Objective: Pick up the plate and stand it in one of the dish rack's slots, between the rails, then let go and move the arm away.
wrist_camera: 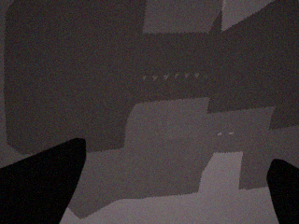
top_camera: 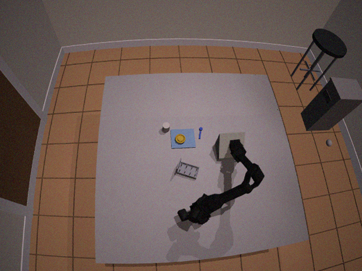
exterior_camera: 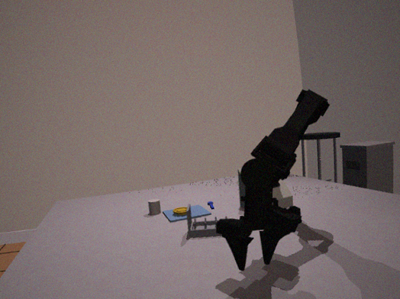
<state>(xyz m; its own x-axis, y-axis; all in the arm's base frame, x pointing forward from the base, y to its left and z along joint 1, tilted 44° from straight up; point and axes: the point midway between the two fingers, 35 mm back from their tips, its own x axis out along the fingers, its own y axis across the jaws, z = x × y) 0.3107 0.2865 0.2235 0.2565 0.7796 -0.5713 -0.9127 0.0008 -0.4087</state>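
My gripper tip is now 48 cm to the left of the yellow plate. From my gripper tip the other things lie so: blue mat 48 cm to the right, 2 cm behind, 1 cm below; then blue spoon 52 cm to the right, 14 cm behind, 1 cm below; then grey dish rack 27 cm to the right, 2 cm behind, 1 cm above.
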